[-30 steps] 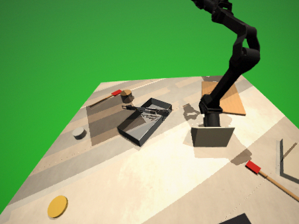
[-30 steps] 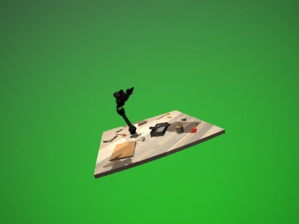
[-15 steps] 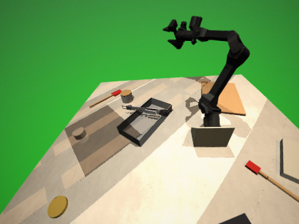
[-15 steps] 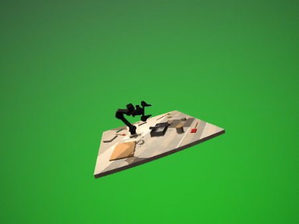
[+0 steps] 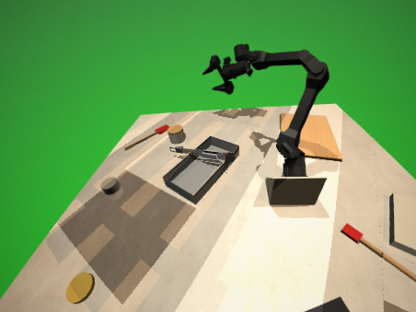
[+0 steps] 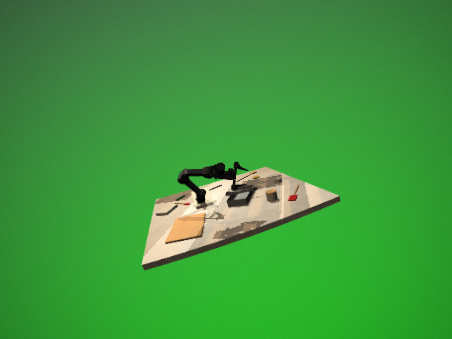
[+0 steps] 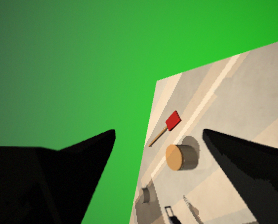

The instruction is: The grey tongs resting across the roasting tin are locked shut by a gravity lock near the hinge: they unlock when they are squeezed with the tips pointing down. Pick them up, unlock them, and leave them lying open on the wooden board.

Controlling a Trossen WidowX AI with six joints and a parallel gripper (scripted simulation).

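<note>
Right now the roasting tin is 40 mm behind my gripper tip, 340 mm to the left of it and 230 mm below it. The rest, counted from my gripper tip: wooden board 480 mm behind, 50 mm to the left, 250 mm below; white puck 320 mm ahead, 500 mm to the left, 240 mm below; red-headed spatula 330 mm ahead, 110 mm to the left, 250 mm below.
</note>
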